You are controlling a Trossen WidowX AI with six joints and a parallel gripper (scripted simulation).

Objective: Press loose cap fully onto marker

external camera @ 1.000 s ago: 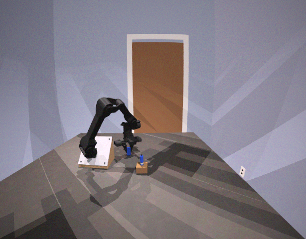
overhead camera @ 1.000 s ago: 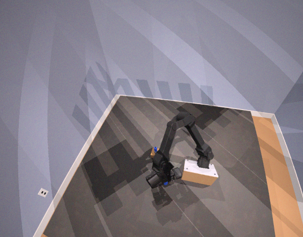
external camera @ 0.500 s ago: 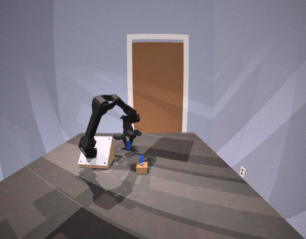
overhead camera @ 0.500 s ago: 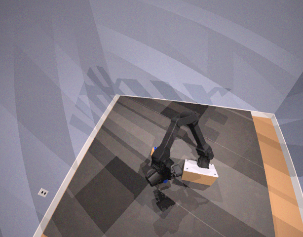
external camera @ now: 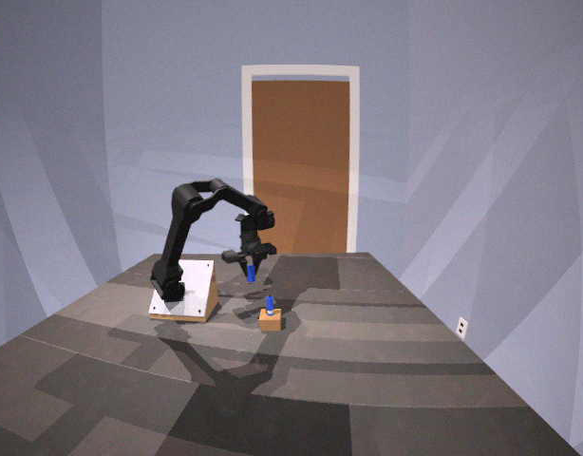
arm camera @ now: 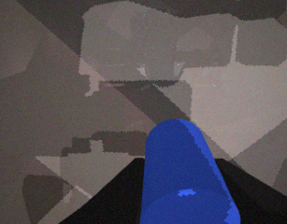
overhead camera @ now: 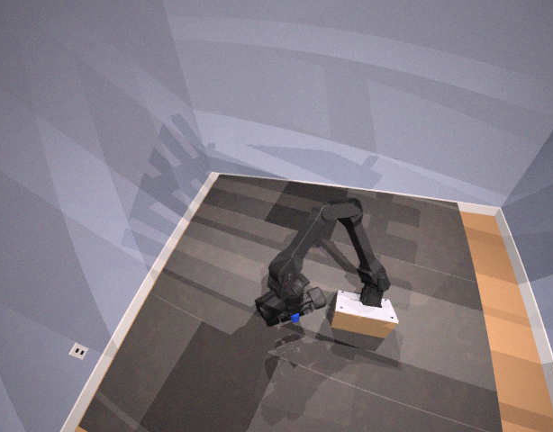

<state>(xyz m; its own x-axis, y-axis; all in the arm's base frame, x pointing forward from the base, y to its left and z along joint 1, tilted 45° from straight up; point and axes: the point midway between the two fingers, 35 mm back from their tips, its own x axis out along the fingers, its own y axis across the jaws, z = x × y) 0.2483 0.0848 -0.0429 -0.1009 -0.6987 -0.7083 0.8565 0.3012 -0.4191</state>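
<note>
Now: the holder block 170 mm to the right of my gripper tip, 70 mm below it and 70 mm ahead of it. From my gripper tip the other things lie so: blue cap (10 mm above).
</note>
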